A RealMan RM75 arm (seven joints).
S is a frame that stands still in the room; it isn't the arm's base.
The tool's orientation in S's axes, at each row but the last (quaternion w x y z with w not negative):
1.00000, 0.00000, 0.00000, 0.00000
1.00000, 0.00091, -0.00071, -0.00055
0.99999, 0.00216, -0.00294, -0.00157
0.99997, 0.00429, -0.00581, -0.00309
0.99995, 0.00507, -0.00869, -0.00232
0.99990, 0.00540, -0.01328, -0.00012
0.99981, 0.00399, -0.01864, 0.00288
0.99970, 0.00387, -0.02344, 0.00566
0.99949, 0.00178, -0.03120, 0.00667
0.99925, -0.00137, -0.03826, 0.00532
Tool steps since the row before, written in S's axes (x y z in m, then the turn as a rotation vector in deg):
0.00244, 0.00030, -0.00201, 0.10, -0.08, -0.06
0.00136, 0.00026, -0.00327, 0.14, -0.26, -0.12
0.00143, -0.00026, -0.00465, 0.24, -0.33, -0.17
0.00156, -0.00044, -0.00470, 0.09, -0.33, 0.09
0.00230, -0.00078, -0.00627, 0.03, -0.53, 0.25
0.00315, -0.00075, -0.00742, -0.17, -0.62, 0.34
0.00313, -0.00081, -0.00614, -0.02, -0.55, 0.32
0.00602, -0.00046, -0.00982, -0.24, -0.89, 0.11
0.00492, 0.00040, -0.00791, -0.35, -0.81, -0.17
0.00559, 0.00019, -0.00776, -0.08, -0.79, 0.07
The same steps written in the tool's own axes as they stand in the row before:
0.00244, 0.00030, -0.00201, 0.10, -0.08, -0.06
0.00136, 0.00026, -0.00327, 0.14, -0.26, -0.12
0.00140, -0.00028, -0.00466, 0.24, -0.33, -0.17
0.00151, -0.00047, -0.00471, 0.09, -0.33, 0.09
0.00219, -0.00083, -0.00630, 0.04, -0.53, 0.25
0.00295, -0.00083, -0.00749, -0.16, -0.62, 0.35
0.00289, -0.00088, -0.00625, -0.01, -0.55, 0.32
0.00555, -0.00060, -0.01009, -0.24, -0.89, 0.13
0.00442, 0.00031, -0.00820, -0.37, -0.81, -0.14
0.00498, 0.00016, -0.00816, -0.08, -0.79, 0.07

